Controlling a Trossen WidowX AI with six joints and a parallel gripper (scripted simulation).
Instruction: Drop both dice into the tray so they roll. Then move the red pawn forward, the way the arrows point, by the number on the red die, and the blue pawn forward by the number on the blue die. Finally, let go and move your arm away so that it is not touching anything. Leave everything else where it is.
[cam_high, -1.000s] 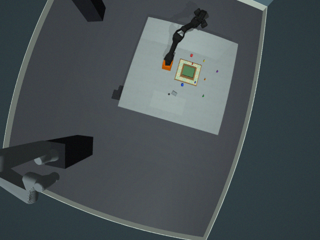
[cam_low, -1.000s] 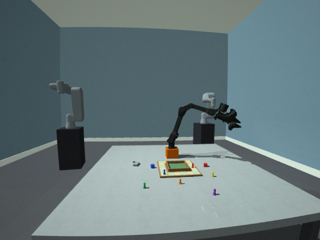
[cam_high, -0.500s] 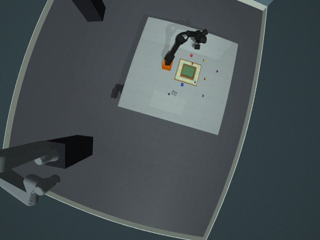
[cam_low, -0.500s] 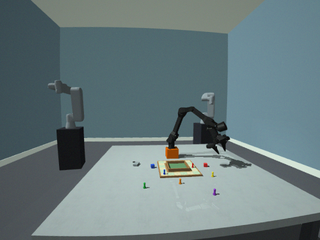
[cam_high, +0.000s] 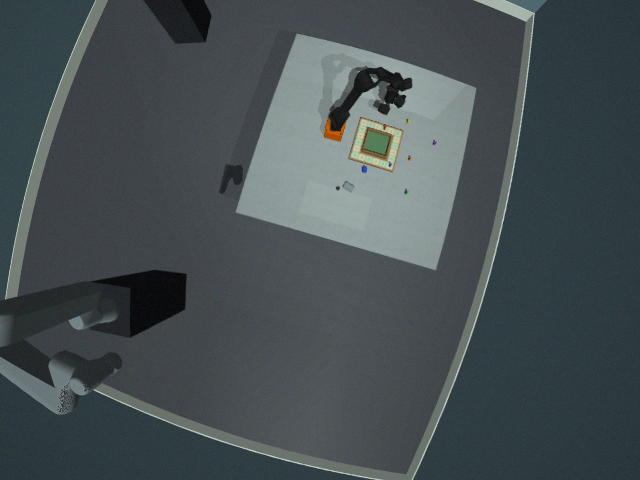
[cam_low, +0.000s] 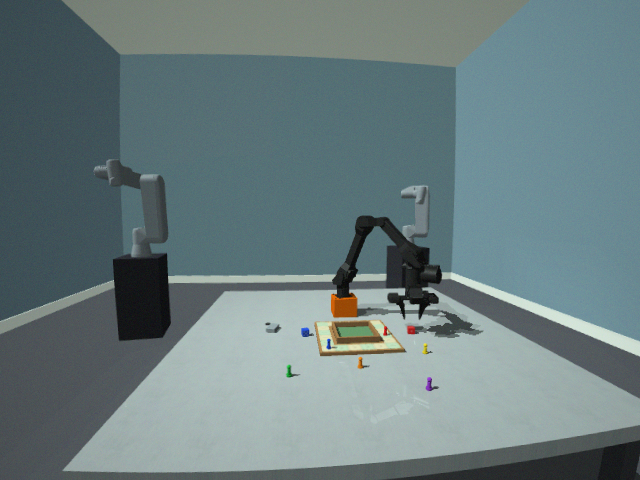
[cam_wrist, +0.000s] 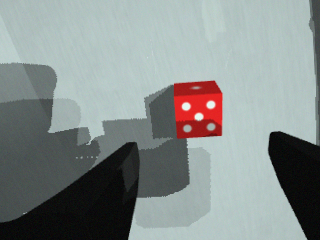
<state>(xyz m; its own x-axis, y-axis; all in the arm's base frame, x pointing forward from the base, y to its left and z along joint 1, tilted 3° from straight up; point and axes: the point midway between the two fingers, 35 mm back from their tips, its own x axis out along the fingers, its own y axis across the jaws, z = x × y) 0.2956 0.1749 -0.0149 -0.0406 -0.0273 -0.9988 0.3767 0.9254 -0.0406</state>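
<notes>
The red die is 40 mm below my gripper tip. The rest, counted from my gripper tip: green tray (230 mm to the right, 50 mm below, 30 mm behind); then yellow pawn (160 mm ahead, 50 mm to the right, 40 mm below); then red pawn (120 mm to the right, 30 mm below, 10 mm ahead).
</notes>
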